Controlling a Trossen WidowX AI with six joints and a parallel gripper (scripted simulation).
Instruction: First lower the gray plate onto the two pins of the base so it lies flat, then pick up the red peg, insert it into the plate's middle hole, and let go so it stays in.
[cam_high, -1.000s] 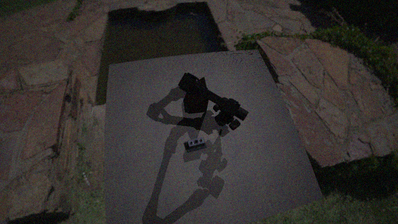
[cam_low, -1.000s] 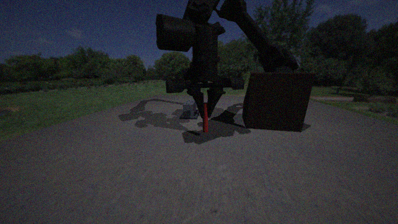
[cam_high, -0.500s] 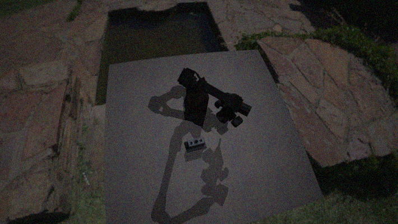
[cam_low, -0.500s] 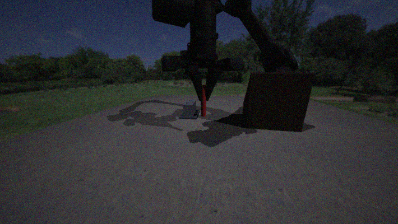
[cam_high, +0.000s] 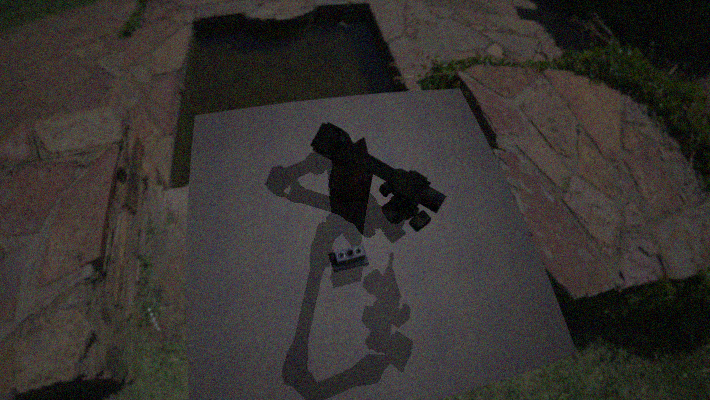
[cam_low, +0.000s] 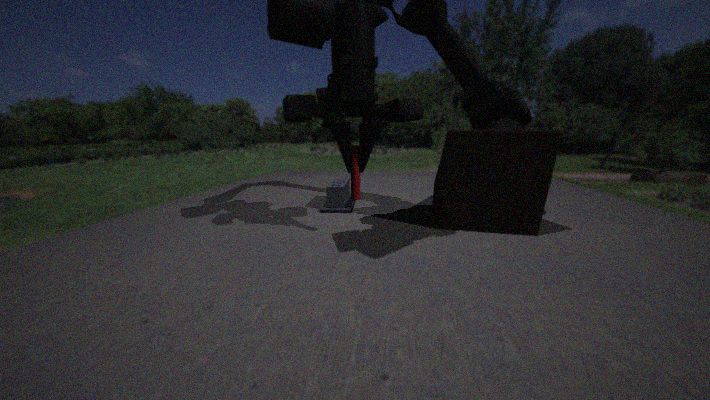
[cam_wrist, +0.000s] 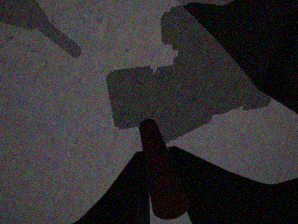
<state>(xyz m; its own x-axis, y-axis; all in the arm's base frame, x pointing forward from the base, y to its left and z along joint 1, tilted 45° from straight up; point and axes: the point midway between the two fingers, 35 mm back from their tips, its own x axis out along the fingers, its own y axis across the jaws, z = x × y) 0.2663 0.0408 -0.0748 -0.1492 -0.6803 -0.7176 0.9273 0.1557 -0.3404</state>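
The gray plate lies 6 cm ahead of my gripper tip, 19 cm to the right of it and 7 cm below it. Round my gripper tip: base (6 cm ahead, 19 cm to the right, 10 cm below); then red peg (right at my gripper tip).
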